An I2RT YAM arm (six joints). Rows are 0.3 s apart.
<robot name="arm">
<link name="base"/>
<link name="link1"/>
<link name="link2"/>
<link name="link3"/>
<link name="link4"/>
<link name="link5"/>
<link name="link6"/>
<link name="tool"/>
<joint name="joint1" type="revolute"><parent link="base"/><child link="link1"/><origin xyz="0.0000 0.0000 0.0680" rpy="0.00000 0.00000 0.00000"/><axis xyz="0 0 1"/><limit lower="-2.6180" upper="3.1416"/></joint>
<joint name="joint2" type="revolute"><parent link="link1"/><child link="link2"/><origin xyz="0.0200 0.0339 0.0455" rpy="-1.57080 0.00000 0.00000"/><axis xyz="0 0 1"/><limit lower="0.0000" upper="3.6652"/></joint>
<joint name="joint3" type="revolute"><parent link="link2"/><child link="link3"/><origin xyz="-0.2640 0.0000 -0.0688" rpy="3.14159 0.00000 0.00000"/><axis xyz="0 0 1"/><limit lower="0.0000" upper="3.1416"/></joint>
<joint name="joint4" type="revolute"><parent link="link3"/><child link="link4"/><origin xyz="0.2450 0.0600 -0.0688" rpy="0.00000 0.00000 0.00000"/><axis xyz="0 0 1"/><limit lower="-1.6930" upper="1.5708"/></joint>
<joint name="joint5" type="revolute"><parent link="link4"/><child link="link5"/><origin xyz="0.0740 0.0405 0.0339" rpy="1.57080 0.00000 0.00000"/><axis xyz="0 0 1"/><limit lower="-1.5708" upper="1.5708"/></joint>
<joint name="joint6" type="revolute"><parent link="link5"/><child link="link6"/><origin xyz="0.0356 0.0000 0.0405" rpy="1.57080 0.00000 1.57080"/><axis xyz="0 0 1"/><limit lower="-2.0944" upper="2.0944"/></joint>
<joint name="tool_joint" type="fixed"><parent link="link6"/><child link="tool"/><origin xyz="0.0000 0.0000 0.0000" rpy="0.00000 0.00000 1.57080"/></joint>
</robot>
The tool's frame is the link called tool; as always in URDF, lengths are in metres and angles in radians.
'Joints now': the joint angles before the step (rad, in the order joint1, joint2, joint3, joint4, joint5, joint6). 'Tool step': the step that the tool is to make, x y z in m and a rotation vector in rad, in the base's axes. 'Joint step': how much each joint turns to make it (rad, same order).
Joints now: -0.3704, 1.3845, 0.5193, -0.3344, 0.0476, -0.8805
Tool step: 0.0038, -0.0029, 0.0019, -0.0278, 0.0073, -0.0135
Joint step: -0.0010, 0.0136, 0.0188, -0.0020, 0.0311, 0.0012
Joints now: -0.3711, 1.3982, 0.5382, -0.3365, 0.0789, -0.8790
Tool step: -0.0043, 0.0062, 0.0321, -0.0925, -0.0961, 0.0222
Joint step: 0.0281, -0.1573, 0.0112, -0.0443, 0.0506, -0.0172
